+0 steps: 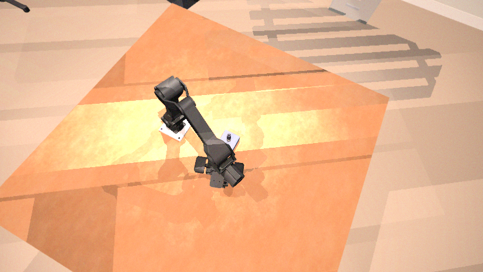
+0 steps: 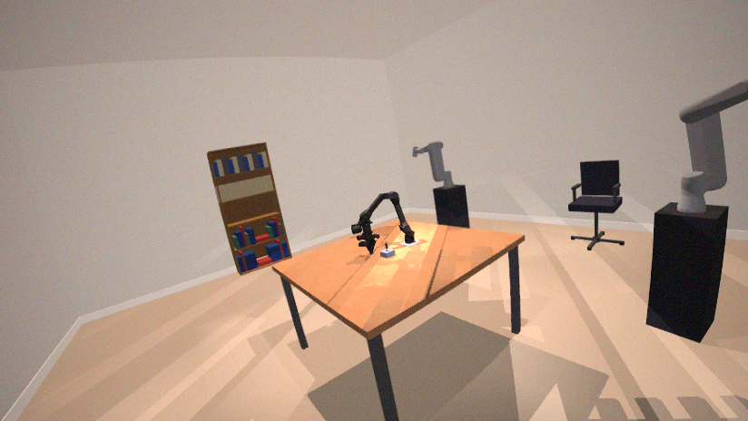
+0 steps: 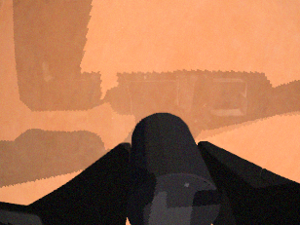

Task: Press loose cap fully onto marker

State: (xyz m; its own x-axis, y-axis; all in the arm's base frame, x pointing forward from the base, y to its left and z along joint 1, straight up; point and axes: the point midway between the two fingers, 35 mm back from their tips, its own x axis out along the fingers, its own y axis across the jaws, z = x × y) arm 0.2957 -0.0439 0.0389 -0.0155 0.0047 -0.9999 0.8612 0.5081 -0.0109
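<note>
Now: the holder block 13 cm to the left of my gripper tip and 6 cm behind it. Round my gripper tip: dark marker cap (1 cm above).
</note>
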